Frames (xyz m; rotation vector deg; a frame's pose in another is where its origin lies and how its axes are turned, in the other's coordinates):
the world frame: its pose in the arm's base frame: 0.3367 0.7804 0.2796 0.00 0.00 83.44
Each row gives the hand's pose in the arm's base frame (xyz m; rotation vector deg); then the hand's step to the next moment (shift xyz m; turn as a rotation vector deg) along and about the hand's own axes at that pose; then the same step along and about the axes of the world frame.
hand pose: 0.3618 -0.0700 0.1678 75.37 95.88 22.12
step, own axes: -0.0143 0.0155 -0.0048 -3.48 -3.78 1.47
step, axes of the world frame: -0.0048 -0.0055 0.0204 -5.00 0.51 -1.82
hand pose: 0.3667 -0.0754 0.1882 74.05 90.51 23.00
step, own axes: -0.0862 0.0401 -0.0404 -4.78 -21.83 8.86
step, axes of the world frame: -0.0491 0.0146 0.0897 -15.55 2.85 -18.11
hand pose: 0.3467 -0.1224 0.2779 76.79 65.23 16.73
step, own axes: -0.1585 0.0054 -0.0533 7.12 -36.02 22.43
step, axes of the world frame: -0.0960 0.1038 0.0895 -17.82 -7.64 -38.41
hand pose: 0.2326 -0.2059 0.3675 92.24 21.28 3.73
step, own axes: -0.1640 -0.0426 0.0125 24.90 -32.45 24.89
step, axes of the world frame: -0.0740 0.1524 -0.0128 -13.32 -25.38 -38.35
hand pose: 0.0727 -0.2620 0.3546 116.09 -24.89 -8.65
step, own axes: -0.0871 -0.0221 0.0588 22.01 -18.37 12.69
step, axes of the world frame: -0.0181 0.0909 -0.0542 -8.38 -22.25 -20.43
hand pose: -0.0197 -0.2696 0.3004 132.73 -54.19 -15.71
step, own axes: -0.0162 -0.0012 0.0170 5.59 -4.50 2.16
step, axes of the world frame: 0.0019 0.0182 -0.0148 -1.69 -5.94 -4.25
